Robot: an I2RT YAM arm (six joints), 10 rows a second.
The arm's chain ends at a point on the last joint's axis. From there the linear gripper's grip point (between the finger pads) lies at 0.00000 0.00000 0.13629 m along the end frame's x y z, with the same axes.
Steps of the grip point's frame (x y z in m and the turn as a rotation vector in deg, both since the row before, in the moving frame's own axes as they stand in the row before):
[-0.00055, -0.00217, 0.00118, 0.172, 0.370, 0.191]
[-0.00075, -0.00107, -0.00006, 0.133, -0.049, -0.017]
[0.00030, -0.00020, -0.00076, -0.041, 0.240, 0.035]
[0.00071, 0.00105, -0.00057, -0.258, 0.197, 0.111]
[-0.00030, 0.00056, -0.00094, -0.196, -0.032, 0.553]
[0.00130, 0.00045, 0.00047, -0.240, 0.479, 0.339]
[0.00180, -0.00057, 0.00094, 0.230, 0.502, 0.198]
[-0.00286, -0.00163, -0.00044, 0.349, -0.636, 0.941]
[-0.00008, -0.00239, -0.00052, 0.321, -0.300, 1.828]
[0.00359, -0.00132, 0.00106, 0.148, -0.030, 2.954]
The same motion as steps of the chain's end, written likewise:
[-0.00143, -0.00176, 0.00118, 0.172, 0.370, 0.191]
[-0.00063, -0.00075, -0.00006, 0.133, -0.049, -0.017]
[-0.00027, -0.00030, -0.00076, -0.041, 0.240, 0.035]
[0.00024, 0.00044, -0.00057, -0.258, 0.197, 0.111]
[-0.00022, 0.00009, -0.00094, -0.196, -0.032, 0.553]
[0.00016, -0.00012, 0.00048, -0.240, 0.479, 0.339]
[0.00060, -0.00002, 0.00095, 0.230, 0.502, 0.198]
[-0.00135, -0.00079, -0.00043, 0.349, -0.636, 0.941]
[0.00062, -0.00162, -0.00052, 0.321, -0.300, 1.828]
[0.00365, -0.00097, 0.00106, 0.148, -0.030, 2.954]

